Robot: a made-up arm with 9 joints. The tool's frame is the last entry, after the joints. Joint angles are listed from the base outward. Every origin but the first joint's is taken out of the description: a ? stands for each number. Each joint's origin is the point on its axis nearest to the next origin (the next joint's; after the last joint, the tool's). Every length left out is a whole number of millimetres.
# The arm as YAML. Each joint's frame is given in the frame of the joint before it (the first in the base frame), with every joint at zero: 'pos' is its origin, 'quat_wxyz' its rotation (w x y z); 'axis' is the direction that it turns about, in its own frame. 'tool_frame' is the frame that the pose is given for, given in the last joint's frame.
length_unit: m
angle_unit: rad
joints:
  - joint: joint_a
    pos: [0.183, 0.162, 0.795]
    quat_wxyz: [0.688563, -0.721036, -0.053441, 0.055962]
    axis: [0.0, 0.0, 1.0]
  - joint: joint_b
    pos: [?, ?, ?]
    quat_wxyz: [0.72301, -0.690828, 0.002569, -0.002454]
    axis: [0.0, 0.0, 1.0]
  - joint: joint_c
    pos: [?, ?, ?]
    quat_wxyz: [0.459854, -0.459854, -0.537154, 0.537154]
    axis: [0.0, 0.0, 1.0]
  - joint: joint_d
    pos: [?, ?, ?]
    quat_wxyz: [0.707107, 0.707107, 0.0, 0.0]
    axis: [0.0, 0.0, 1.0]
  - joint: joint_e
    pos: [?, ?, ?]
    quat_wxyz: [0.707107, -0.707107, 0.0, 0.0]
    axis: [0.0, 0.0, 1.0]
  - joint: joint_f
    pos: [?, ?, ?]
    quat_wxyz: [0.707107, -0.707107, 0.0, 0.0]
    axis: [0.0, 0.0, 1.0]
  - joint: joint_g
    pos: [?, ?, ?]
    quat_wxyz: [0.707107, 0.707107, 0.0, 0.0]
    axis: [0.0, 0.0, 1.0]
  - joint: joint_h
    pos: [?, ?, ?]
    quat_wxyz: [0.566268, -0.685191, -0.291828, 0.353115]
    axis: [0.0, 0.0, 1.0]
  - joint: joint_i
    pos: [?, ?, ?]
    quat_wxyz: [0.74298, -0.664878, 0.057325, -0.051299]
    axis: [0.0, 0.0, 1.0]
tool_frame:
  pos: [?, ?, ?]
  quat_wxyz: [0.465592, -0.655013, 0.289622, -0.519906]
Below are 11 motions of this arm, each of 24 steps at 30 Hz.
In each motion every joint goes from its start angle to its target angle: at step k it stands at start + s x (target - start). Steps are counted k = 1, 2, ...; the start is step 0. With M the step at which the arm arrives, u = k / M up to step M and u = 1 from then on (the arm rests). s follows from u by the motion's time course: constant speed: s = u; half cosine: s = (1 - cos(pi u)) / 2; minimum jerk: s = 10 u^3 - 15 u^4 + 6 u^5.
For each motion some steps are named. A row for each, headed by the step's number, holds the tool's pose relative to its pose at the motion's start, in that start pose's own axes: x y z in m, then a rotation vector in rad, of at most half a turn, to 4 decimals.
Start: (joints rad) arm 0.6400 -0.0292 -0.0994 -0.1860 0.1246 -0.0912 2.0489 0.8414 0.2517
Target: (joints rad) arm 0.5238 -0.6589 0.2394 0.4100 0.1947 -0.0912 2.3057 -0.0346 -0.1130
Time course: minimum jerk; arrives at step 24
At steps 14, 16, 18, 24:
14: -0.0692 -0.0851 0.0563 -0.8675 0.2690 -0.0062
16: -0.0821 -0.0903 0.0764 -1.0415 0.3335 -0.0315
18: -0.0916 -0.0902 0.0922 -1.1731 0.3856 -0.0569
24: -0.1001 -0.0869 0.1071 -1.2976 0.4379 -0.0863

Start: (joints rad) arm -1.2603 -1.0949 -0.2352 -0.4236 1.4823 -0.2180 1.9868 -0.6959 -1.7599
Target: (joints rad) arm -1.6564 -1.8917 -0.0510 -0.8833 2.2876 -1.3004 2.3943 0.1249 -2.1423
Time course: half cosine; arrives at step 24
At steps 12, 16, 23, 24:
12: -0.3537 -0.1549 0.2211 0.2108 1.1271 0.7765
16: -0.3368 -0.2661 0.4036 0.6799 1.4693 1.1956
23: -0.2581 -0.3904 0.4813 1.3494 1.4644 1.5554
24: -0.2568 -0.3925 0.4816 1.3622 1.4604 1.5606

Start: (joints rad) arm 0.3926 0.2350 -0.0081 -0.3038 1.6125 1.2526 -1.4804 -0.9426 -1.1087
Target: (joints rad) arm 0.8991 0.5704 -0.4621 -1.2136 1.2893 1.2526 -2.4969 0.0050 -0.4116
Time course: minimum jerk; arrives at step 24
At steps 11, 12, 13, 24:
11: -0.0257 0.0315 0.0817 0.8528 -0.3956 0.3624
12: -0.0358 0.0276 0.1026 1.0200 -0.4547 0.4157
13: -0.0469 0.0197 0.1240 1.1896 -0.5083 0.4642
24: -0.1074 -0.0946 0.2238 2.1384 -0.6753 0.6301

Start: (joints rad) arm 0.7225 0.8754 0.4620 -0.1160 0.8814 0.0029 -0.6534 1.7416 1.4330
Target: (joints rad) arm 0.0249 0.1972 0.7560 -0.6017 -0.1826 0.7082 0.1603 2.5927 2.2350
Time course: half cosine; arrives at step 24
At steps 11, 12, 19, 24:
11: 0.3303 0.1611 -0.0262 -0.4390 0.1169 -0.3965
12: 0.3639 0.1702 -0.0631 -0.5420 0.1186 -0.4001
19: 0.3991 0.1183 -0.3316 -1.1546 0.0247 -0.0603
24: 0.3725 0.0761 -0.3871 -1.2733 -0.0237 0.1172

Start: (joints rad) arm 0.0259 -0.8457 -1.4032 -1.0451 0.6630 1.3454 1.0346 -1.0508 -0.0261
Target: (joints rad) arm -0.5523 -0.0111 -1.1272 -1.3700 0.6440 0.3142 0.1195 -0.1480 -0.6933
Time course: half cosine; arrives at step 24
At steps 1, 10, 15, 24:
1: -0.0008 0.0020 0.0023 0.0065 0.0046 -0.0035
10: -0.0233 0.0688 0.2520 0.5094 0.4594 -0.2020
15: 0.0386 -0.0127 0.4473 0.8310 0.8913 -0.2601
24: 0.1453 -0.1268 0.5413 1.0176 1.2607 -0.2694

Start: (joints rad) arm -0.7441 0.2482 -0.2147 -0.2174 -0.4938 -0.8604 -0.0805 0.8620 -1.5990
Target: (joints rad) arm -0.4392 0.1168 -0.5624 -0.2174 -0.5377 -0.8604 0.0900 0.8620 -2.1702
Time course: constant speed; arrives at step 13
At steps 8, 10, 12, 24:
8: -0.0091 0.0546 0.0534 0.0997 0.3049 0.1242
10: -0.0082 0.0666 0.0679 0.1199 0.3724 0.1659
12: -0.0059 0.0779 0.0827 0.1378 0.4359 0.2114
24: -0.0043 0.0833 0.0901 0.1457 0.4660 0.2354

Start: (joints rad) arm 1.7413 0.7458 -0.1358 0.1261 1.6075 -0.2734 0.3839 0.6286 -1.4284
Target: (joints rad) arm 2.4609 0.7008 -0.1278 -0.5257 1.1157 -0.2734 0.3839 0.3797 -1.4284
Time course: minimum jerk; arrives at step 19
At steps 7, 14, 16, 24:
7: 0.0163 -0.1022 -0.0109 -0.2231 -0.0122 -0.0958
14: 0.0476 -0.4206 0.0824 -0.7920 -0.0731 -0.1020
16: 0.0571 -0.4656 0.1112 -0.8707 -0.0855 -0.0765
24: 0.0611 -0.4810 0.1221 -0.8979 -0.0900 -0.0659

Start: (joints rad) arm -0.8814 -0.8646 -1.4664 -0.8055 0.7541 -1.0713 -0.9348 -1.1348 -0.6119
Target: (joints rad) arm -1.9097 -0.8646 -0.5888 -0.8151 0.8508 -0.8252 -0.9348 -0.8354 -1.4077
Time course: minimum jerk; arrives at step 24
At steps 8, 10, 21, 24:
8: 0.0297 0.0010 0.0119 0.1971 0.1083 0.3819
10: 0.0585 -0.0030 0.0160 0.2831 0.1523 0.6542
21: 0.3042 0.0601 0.0337 0.1688 -0.0919 1.9735
24: 0.3115 0.0650 0.0359 0.1540 -0.1103 2.0029

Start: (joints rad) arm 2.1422 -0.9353 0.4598 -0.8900 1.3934 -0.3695 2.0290 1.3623 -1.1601
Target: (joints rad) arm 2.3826 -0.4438 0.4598 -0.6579 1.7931 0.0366 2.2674 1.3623 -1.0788
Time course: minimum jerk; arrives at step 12
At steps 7, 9, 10, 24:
7: -0.0844 -0.0074 0.0722 -0.2892 0.3448 -0.2908
9: -0.1052 -0.0176 0.0967 -0.4539 0.4308 -0.4154
10: -0.1102 -0.0214 0.1032 -0.5048 0.4495 -0.4514
24: -0.1126 -0.0235 0.1064 -0.5321 0.4583 -0.4703

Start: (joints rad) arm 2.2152 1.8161 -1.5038 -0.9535 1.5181 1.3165 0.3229 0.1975 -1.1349
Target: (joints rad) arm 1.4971 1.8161 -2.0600 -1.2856 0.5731 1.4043 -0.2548 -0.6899 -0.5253
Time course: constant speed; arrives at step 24
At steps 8, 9, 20, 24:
8: 0.3920 -0.1691 -0.1584 -0.4408 -0.6144 -0.6493
9: 0.4269 -0.2117 -0.1617 -0.5098 -0.6805 -0.7216
20: 0.4367 -0.7179 -0.0371 -1.4896 -1.1495 -1.2998
24: 0.2965 -0.8221 0.0407 -1.9300 -1.1597 -1.3649

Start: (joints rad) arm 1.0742 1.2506 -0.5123 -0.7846 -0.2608 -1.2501 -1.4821 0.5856 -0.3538
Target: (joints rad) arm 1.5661 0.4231 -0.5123 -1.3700 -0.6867 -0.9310 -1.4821 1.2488 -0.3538
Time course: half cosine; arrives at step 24
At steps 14, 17, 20, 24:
14: 0.2272 0.3381 0.1995 0.6809 -0.0583 -1.0140
17: 0.3428 0.3613 0.2360 0.7941 -0.2271 -1.2792
20: 0.4261 0.3586 0.2553 0.8487 -0.3959 -1.4535
24: 0.4673 0.3518 0.2633 0.8665 -0.4983 -1.5346

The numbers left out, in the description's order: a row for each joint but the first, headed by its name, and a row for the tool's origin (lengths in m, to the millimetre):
joint_b: 0.042 -0.043 0.0
joint_c: -0.032 -0.026 0.0
joint_d: 0.015 0.022 0.0
joint_e: 0.008 0.046 0.0
joint_f: 0.213 -0.052 0.0
joint_g: 0.003 0.013 0.0
joint_h: 0.228 -0.178 0.0
joint_i: -0.195 -0.21 0.0
tool: -0.084 0.067 0.0

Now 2 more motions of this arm.
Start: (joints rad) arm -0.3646 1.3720 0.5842 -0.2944 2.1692 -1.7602 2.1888 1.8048 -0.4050
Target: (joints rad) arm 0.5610 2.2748 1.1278 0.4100 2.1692 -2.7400 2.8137 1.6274 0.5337
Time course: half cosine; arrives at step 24
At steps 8, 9, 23, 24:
8: 0.0424 0.1161 -0.1824 0.0550 -0.6685 -0.1438
9: 0.0647 0.1380 -0.2183 0.0822 -0.8296 -0.1634
23: 0.3273 0.3260 -0.3327 0.8336 -2.5565 -0.0265
24: 0.3280 0.3269 -0.3325 0.8408 -2.5651 -0.0234

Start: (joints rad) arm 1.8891 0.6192 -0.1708 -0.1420 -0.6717 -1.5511 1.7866 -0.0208 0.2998
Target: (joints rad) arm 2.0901 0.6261 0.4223 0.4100 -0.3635 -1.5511 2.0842 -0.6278 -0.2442
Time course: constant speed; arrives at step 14
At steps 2, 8, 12, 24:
2: -0.0271 0.0281 0.0019 -0.1782 0.0505 -0.1018
8: -0.0901 0.1441 0.0086 -0.6569 0.2915 -0.4661
12: -0.1055 0.2455 0.0029 -0.9069 0.5104 -0.7503
24: -0.1022 0.2999 -0.0062 -1.0051 0.6323 -0.9021

